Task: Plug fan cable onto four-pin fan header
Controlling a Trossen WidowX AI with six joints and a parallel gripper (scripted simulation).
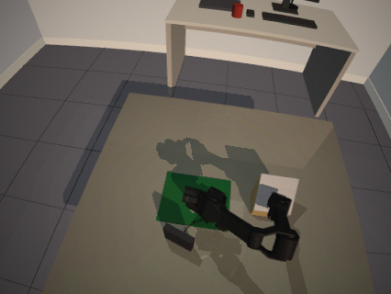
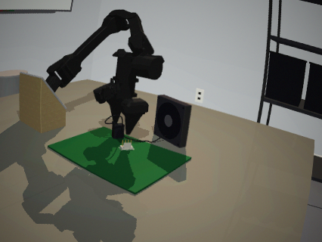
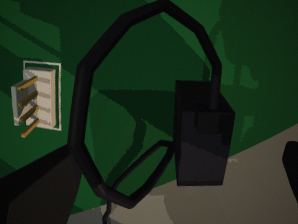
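Now: the black plug 10 mm behind my gripper tip, 10 mm to the right of it and 10 mm below it. Round my gripper tip: black fan (80 mm ahead, 100 mm to the left, 30 mm above); green board (70 mm ahead, 80 mm to the right, 40 mm below).
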